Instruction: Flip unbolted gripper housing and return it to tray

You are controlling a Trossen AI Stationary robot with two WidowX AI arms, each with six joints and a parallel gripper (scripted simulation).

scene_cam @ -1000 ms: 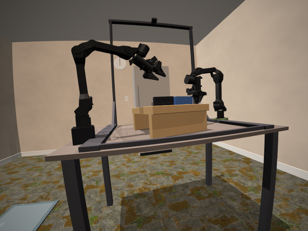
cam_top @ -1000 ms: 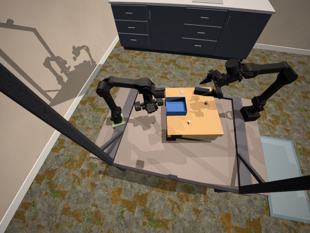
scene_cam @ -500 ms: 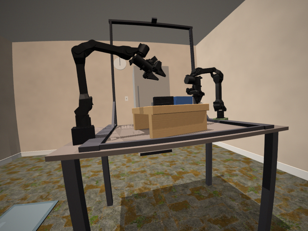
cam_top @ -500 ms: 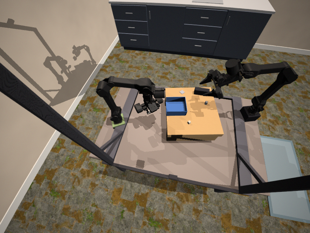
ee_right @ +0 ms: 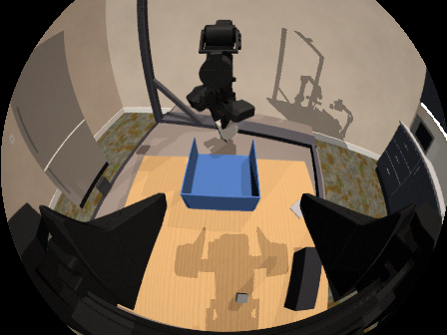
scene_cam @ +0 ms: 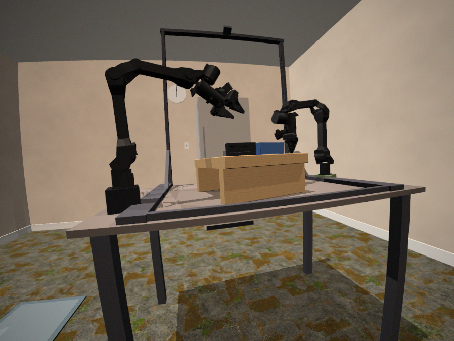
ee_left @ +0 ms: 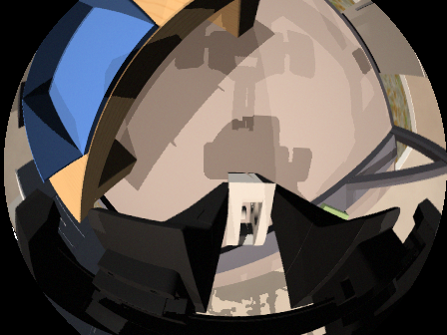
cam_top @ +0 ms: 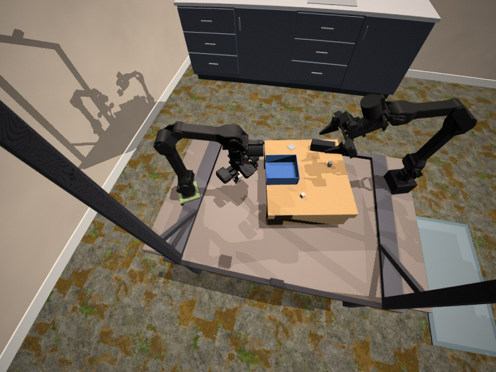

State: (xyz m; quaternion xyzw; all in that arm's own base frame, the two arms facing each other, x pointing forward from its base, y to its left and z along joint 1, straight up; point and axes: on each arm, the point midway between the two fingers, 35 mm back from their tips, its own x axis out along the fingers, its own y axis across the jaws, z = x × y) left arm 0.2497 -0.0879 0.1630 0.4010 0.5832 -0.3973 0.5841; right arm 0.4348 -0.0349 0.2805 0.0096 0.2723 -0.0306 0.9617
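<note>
Right now my left hand is 50 mm above the white gripper housing, 20 mm short of it and 10 mm to the right of it. Round my left hand: wooden block 300 mm to the right, 100 mm below; then blue tray 210 mm to the right, 20 mm below; then flat grey plate 250 mm to the right, 160 mm ahead, 30 mm below.
</note>
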